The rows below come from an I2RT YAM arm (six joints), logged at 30 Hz.
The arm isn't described. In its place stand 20 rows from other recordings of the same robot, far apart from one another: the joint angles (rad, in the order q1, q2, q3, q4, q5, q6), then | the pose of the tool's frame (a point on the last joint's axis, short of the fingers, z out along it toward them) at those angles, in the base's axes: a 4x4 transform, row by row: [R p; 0 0 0 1], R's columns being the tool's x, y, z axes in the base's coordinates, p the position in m.
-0.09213, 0.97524, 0.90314, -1.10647, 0.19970, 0.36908 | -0.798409 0.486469 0.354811 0.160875; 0.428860 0.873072 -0.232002 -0.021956; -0.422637 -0.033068 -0.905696 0.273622; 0 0 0 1
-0.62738, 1.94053, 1.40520, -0.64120, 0.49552, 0.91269 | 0.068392 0.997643 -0.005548 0.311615; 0.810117 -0.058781 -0.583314 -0.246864; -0.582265 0.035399 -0.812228 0.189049; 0 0 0 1
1.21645, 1.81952, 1.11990, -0.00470, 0.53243, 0.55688 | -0.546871 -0.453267 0.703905 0.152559; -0.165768 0.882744 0.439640 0.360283; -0.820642 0.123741 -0.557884 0.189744; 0 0 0 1
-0.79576, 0.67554, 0.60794, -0.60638, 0.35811, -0.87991 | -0.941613 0.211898 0.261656 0.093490; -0.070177 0.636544 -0.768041 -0.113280; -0.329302 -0.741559 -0.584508 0.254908; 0 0 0 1
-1.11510, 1.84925, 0.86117, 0.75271, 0.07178, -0.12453 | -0.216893 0.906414 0.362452 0.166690; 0.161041 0.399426 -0.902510 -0.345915; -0.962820 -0.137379 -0.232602 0.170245; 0 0 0 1
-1.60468, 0.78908, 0.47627, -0.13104, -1.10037, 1.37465 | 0.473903 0.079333 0.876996 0.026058; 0.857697 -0.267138 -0.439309 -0.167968; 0.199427 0.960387 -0.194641 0.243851; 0 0 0 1
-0.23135, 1.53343, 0.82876, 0.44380, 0.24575, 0.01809 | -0.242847 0.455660 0.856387 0.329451; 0.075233 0.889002 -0.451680 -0.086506; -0.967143 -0.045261 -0.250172 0.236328; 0 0 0 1
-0.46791, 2.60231, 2.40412, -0.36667, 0.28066, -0.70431 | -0.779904 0.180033 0.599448 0.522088; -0.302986 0.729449 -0.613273 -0.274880; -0.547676 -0.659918 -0.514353 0.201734; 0 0 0 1
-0.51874, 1.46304, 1.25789, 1.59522, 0.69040, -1.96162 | -0.770784 0.606395 -0.195389 0.216228; -0.380809 -0.684386 -0.621772 -0.149548; -0.510761 -0.404846 0.758435 0.484595; 0 0 0 1
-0.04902, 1.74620, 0.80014, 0.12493, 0.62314, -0.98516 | -0.768217 -0.367693 0.524066 0.326742; -0.639856 0.467423 -0.610000 -0.036830; -0.020668 -0.803939 -0.594353 0.134500; 0 0 0 1
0.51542, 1.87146, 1.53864, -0.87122, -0.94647, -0.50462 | -0.449293 -0.866495 -0.217536 0.319302; -0.579336 0.097227 0.809269 0.214081; -0.680077 0.489626 -0.545675 0.253818; 0 0 0 1
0.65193, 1.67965, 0.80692, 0.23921, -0.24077, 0.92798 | -0.875983 -0.068130 0.477507 0.264818; 0.309272 0.680356 0.664429 0.212803; -0.370142 0.729708 -0.574909 0.162539; 0 0 0 1
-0.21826, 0.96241, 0.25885, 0.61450, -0.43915, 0.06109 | -0.099946 -0.211746 0.972201 0.199071; 0.078769 0.972343 0.219875 -0.028648; -0.991870 0.098555 -0.080503 0.207938; 0 0 0 1
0.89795, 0.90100, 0.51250, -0.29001, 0.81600, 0.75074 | -0.410437 0.133463 0.902070 0.133810; 0.234922 0.971317 -0.036820 0.126305; -0.881109 0.196804 -0.430017 0.221434; 0 0 0 1
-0.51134, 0.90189, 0.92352, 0.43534, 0.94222, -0.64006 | -0.241289 0.968317 0.064353 0.147351; -0.267291 -0.002564 -0.963612 -0.115700; -0.932918 -0.249710 0.259441 0.427781; 0 0 0 1
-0.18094, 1.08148, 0.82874, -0.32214, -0.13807, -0.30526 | -0.529551 -0.099115 0.842468 0.236798; -0.205745 0.978503 -0.014206 -0.038339; -0.822949 -0.180856 -0.538560 0.283943; 0 0 0 1
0.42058, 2.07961, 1.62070, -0.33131, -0.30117, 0.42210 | -0.829465 -0.263804 0.492337 0.425487; 0.057595 0.836349 0.545164 0.201876; -0.555582 0.480550 -0.678528 0.212590; 0 0 0 1
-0.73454, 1.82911, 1.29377, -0.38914, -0.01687, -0.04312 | -0.620468 0.636456 0.458196 0.293379; 0.502285 0.771212 -0.391079 -0.264149; -0.602270 -0.012507 -0.798194 0.207876; 0 0 0 1
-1.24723, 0.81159, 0.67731, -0.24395, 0.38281, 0.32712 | 0.206871 0.975087 -0.080055 0.047345; 0.320566 -0.144863 -0.936084 -0.183004; -0.924360 0.167986 -0.342547 0.292142; 0 0 0 1
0.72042, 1.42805, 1.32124, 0.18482, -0.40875, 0.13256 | -0.061318 -0.902967 0.425313 0.245271; 0.107557 0.417656 0.902217 0.234130; -0.992306 0.101067 0.071511 0.416668; 0 0 0 1
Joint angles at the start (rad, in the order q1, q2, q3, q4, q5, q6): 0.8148, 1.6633, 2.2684, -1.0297, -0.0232, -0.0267
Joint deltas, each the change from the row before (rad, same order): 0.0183, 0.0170, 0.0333, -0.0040, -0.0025, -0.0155; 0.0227, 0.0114, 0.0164, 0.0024, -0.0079, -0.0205; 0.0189, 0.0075, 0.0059, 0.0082, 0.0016, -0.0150; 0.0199, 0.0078, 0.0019, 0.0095, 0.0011, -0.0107; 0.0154, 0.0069, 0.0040, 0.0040, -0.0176, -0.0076; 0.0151, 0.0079, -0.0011, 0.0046, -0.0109, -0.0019; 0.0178, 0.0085, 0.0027, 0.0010, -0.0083, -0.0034; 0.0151, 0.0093, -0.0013, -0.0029, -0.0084, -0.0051; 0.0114, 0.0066, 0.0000, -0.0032, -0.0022, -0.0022; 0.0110, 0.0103, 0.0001, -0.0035, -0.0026, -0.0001; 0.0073, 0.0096, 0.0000, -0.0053, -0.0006, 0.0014; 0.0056, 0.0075, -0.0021, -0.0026, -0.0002, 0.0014; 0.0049, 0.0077, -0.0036, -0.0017, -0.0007, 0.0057; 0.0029, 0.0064, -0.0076, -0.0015, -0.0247, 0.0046; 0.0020, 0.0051, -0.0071, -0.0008, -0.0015, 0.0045
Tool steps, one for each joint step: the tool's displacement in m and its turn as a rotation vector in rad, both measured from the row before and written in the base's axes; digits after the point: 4 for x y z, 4 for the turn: -0.0030, 0.0053, 0.0035, 0.0004, -0.0183, 0.0269; -0.0040, 0.0067, 0.0012, -0.0044, -0.0170, 0.0381; -0.0029, 0.0058, 0.0002, -0.0040, -0.0156, 0.0233; -0.0028, 0.0066, -0.0009, -0.0035, -0.0105, 0.0230; -0.0029, 0.0053, -0.0006, 0.0009, -0.0011, 0.0346; -0.0021, 0.0060, -0.0022, -0.0019, 0.0046, 0.0259; -0.0031, 0.0061, -0.0018, -0.0036, 0.0028, 0.0268; -0.0021, 0.0062, -0.0035, -0.0115, 0.0066, 0.0248; -0.0018, 0.0043, -0.0024, -0.0085, 0.0046, 0.0143; -0.0010, 0.0054, -0.0036, -0.0108, 0.0085, 0.0134; -0.0002, 0.0043, -0.0036, -0.0117, 0.0096, 0.0072; 0.0001, 0.0036, -0.0033, -0.0096, 0.0079, 0.0052; 0.0004, 0.0038, -0.0037, -0.0084, 0.0118, 0.0029; 0.0002, 0.0038, -0.0043, -0.0050, 0.0218, 0.0226; 0.0008, 0.0027, -0.0038, -0.0089, 0.0112, 0.0012
